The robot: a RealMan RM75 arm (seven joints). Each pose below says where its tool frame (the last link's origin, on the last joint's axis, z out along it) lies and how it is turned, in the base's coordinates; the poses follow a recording.
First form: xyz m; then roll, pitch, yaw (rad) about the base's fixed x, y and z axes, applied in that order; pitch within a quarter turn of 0, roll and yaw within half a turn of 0.
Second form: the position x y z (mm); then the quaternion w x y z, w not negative. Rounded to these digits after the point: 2 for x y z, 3 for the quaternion.
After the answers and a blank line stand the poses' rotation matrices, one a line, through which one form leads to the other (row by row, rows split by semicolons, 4 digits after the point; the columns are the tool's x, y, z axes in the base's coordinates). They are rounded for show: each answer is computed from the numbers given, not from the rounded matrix.
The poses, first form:
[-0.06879 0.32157 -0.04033 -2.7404 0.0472 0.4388]
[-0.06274 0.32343 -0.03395 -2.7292 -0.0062 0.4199]
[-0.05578 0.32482 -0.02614 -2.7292 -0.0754 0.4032]
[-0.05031 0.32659 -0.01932 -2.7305 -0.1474 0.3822]
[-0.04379 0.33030 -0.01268 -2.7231 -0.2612 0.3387]
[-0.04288 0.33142 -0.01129 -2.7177 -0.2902 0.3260]
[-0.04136 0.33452 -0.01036 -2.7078 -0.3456 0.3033]
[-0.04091 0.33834 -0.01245 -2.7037 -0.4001 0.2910]
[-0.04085 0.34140 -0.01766 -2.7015 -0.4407 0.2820]
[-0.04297 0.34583 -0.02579 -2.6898 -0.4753 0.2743]
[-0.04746 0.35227 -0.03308 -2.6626 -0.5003 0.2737]
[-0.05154 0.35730 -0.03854 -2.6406 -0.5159 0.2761]
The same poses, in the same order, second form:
[-68.79 321.57 -40.33 0.189 -0.957 -0.209 0.066]
[-62.74 323.43 -33.95 0.201 -0.957 -0.205 0.040]
[-55.78 324.82 -26.14 0.208 -0.957 -0.203 0.005]
[-50.31 326.59 -19.32 0.214 -0.956 -0.200 -0.032]
[-43.79 330.30 -12.68 0.224 -0.951 -0.190 -0.091]
[-42.88 331.42 -11.29 0.228 -0.950 -0.187 -0.106]
[-41.36 334.52 -10.36 0.235 -0.945 -0.182 -0.134]
[-40.91 338.34 -12.45 0.239 -0.940 -0.181 -0.161]
[-40.85 341.40 -17.66 0.241 -0.936 -0.181 -0.181]
[-42.97 345.83 -25.79 0.247 -0.931 -0.182 -0.198]
[-47.46 352.27 -33.08 0.260 -0.924 -0.187 -0.207]
[-51.54 357.30 -38.54 0.271 -0.919 -0.192 -0.212]

0.9043 0.3744 -0.2052; 0.4244 -0.8412 0.3351; -0.0472 -0.3901 -0.9196
0.9131 0.3758 -0.1582; 0.4077 -0.8356 0.3683; 0.0062 -0.4008 -0.9161
0.9172 0.3872 -0.0938; 0.3912 -0.8309 0.3957; 0.0753 -0.3997 -0.9136
0.9178 0.3963 -0.0241; 0.3689 -0.8287 0.4210; 0.1469 -0.3953 -0.9067
0.9112 0.4026 0.0875; 0.3210 -0.8269 0.4617; 0.2582 -0.3926 -0.8827
0.9077 0.4034 0.1154; 0.3069 -0.8258 0.4732; 0.2861 -0.3941 -0.8734
0.8979 0.4069 0.1678; 0.2810 -0.8234 0.4929; 0.3388 -0.3955 -0.8537
0.8823 0.4181 0.2163; 0.2643 -0.8202 0.5074; 0.3895 -0.3905 -0.8341
0.8687 0.4263 0.2521; 0.2517 -0.8184 0.5166; 0.4266 -0.3853 -0.8183
0.8559 0.4360 0.2780; 0.2408 -0.8119 0.5318; 0.4576 -0.3882 -0.7999
0.8448 0.4527 0.2853; 0.2372 -0.7947 0.5588; 0.4797 -0.4044 -0.7787
0.8369 0.4671 0.2854; 0.2371 -0.7793 0.5801; 0.4933 -0.4178 -0.7630

